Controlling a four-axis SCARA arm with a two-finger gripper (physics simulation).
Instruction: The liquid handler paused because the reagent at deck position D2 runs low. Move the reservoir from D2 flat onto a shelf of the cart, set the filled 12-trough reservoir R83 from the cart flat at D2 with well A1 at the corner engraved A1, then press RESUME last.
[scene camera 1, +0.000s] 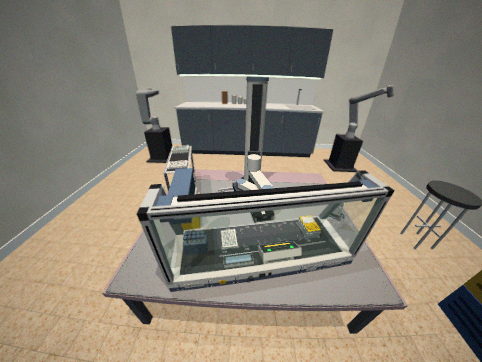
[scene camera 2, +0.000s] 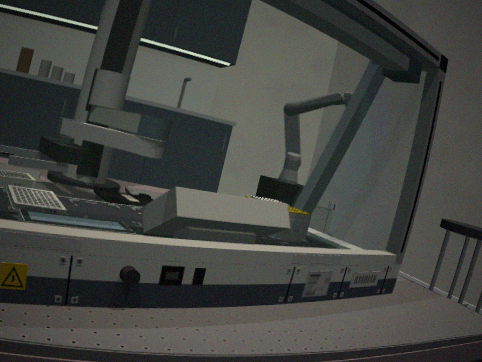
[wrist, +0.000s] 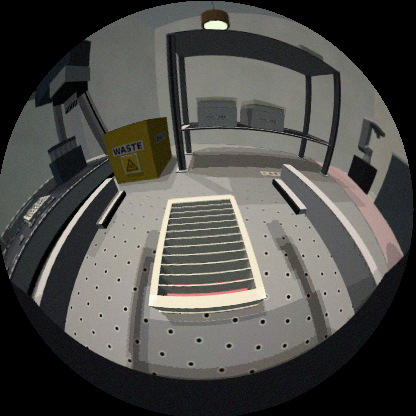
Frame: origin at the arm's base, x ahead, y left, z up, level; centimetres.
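Where they show: gripper, fingertip midpoint: (scene camera 2: 2, 153) (wrist: 196, 175).
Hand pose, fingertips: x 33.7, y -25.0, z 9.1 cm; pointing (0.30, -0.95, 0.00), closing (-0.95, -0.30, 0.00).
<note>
After its pixels a point has its place.
In the wrist view a cream 12-trough reservoir (wrist: 257, 280) @(y -19.1, x 27.7, z 4.4 cm) lies flat on the perforated table, its length running away from the camera. Red shows in its nearest trough; no label is readable. My gripper (wrist: 196, 175) @(y -25.0, x 33.7, z 9.1 cm) is open and empty above it, one finger well out on each side, neither touching it. The arm (scene camera 1: 259, 180) @(y 3.8, x 34.6, z 25.2 cm) (scene camera 2: 115, 139) stands behind the liquid handler; scene camera 1 does not show the fingers. A light-framed cart (scene camera 1: 165, 174) @(y -56.7, x 47.9, z 35.3 cm) stands at the back left with pale items on top. R83, position D2 and RESUME cannot be made out.
A yellow WASTE box (wrist: 142, 152) @(y -37.7, x 50.0, z 7.9 cm) stands at the far left. A dark shelf rack (wrist: 175, 100) @(y -42.4, x 43.1, z 17.8 cm) holding two grey boxes stands beyond the reservoir. On the deck are a white plate (scene camera 1: 228, 238) (scene camera 2: 37, 197), a blue rack (scene camera 1: 195, 239) (wrist: 67, 162) @(y -30.8, x 77.6, z 11.8 cm) and a yellow box (scene camera 1: 310, 225).
</note>
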